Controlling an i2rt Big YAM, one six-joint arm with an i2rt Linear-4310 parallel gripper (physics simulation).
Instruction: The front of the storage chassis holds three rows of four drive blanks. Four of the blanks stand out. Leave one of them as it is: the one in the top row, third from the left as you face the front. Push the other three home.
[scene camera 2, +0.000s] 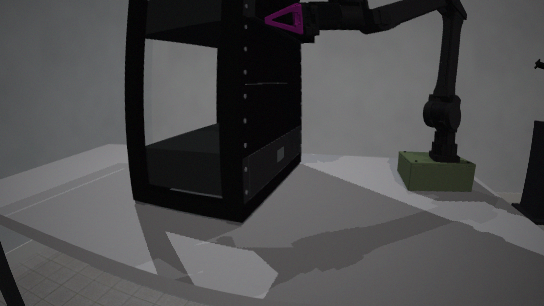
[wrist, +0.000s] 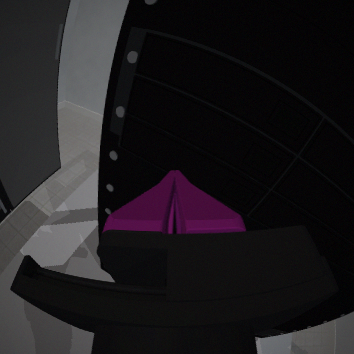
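The storage chassis shows its dark front in the wrist view, with thin lines marking three rows of drive blanks. The left-end blanks of the top row, middle row and bottom row show there, with a seam to their right. It is too dark to tell which blanks stand out. My gripper is shut and empty. Its magenta tips are at the chassis front, over the lower edge of the bottom row's left-end blank in the wrist view. Contact cannot be told.
The black rack stands on the table, with rail holes along its post. A lower unit with a pale label sits at its bottom. The arm's green base block is at the right. A dark stand is at the far right.
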